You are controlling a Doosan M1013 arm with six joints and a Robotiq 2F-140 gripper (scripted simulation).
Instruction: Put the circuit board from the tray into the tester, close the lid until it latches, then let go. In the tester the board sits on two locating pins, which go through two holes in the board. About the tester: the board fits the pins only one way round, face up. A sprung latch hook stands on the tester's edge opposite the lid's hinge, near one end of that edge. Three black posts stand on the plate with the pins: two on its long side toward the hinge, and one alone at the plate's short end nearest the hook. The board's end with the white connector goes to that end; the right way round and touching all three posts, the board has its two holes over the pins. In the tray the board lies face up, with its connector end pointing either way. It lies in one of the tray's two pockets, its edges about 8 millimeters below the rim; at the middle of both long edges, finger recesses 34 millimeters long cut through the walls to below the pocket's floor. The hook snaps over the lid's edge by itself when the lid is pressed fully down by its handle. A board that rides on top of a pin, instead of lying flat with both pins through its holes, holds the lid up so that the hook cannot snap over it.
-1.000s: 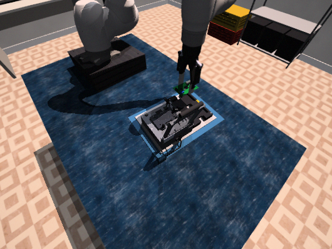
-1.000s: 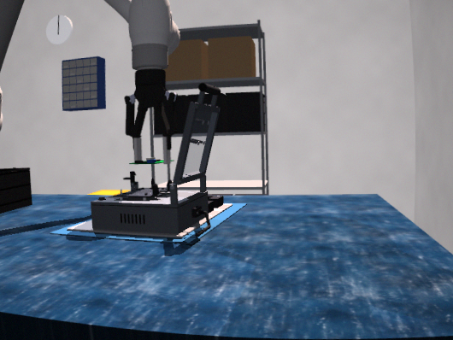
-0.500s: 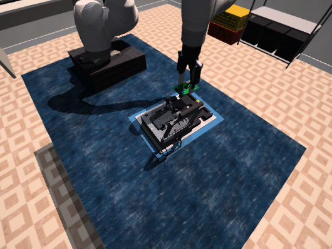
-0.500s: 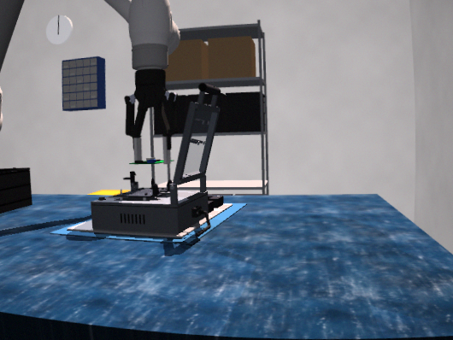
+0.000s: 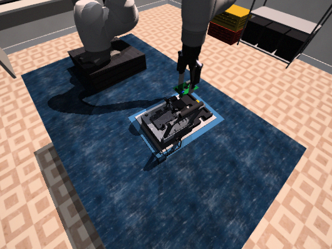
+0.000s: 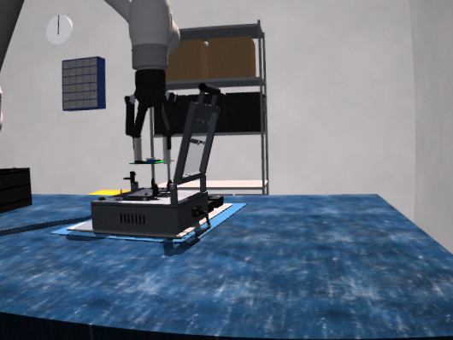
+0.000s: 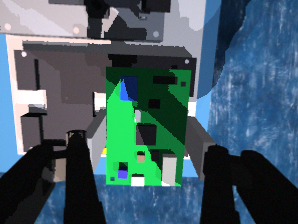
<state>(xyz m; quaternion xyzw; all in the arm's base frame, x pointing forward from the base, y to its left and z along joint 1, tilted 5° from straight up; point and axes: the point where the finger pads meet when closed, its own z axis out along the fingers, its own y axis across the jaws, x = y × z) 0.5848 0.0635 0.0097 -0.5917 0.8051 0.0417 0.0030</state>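
The tester plate lies 10 mm ahead of my hand, 180 mm to the right of it and 70 mm below it. The rest, counted from my hand: latch hook 40 mm behind, 110 mm to the right, 50 mm below; then green circuit board 20 mm below; then tester lid 120 mm ahead, 220 mm to the right, 40 mm above.
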